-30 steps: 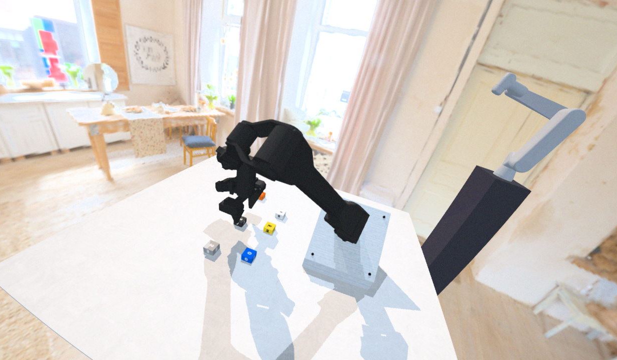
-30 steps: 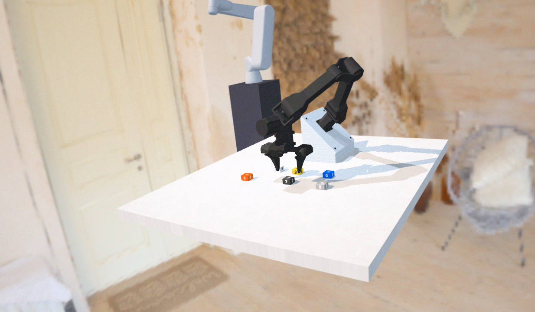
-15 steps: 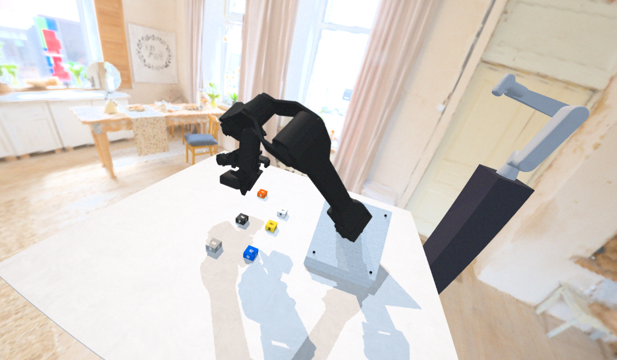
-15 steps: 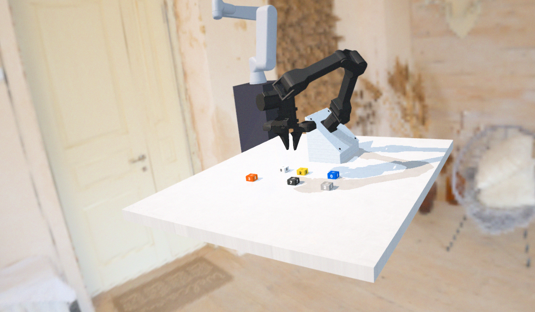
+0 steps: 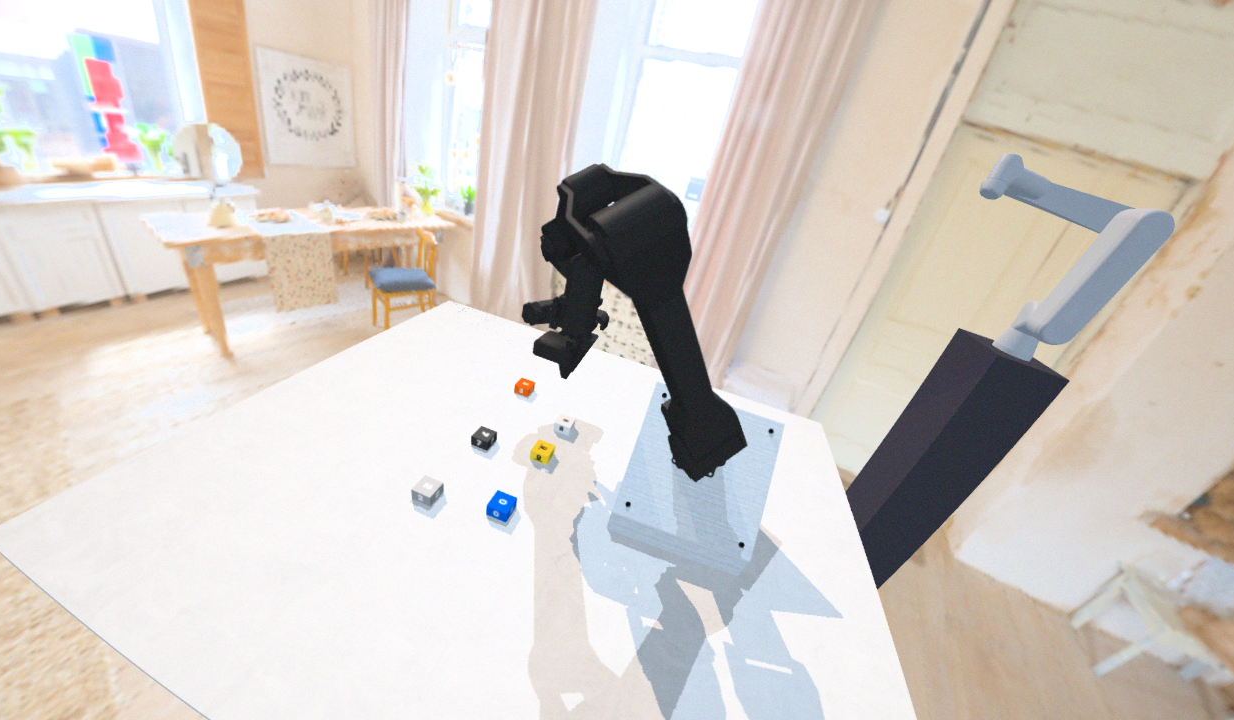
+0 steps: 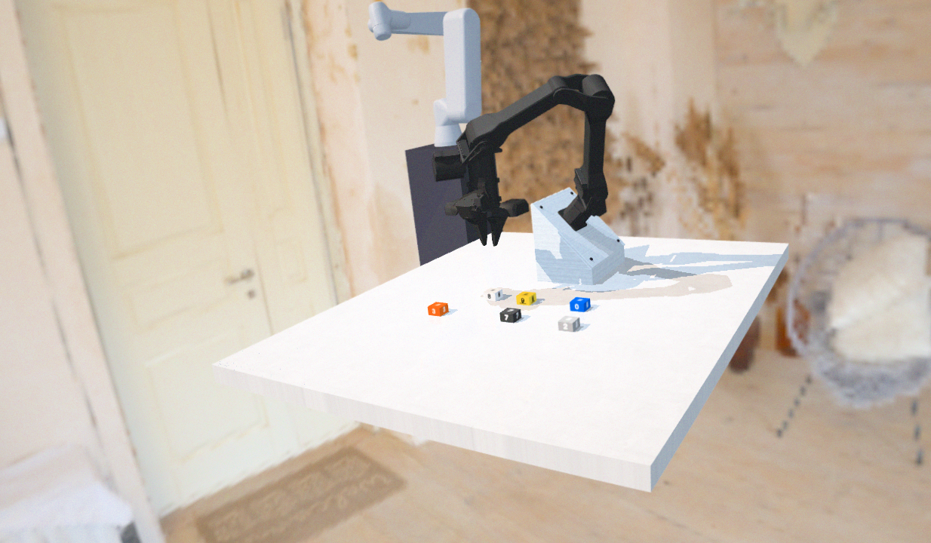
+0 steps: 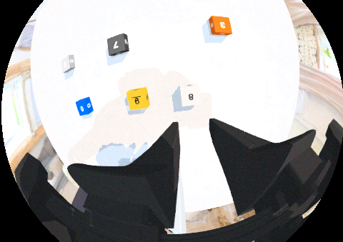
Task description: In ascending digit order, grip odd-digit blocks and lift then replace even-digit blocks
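Now: the white block marked 8 1 cm behind my gripper tip, 1 cm to the right of it and 12 cm below it. Round my gripper tip: yellow block (1 cm behind, 8 cm to the left, 12 cm below); orange block marked 3 (11 cm ahead, 8 cm to the right, 12 cm below); black block marked 7 (10 cm ahead, 10 cm to the left, 12 cm below).
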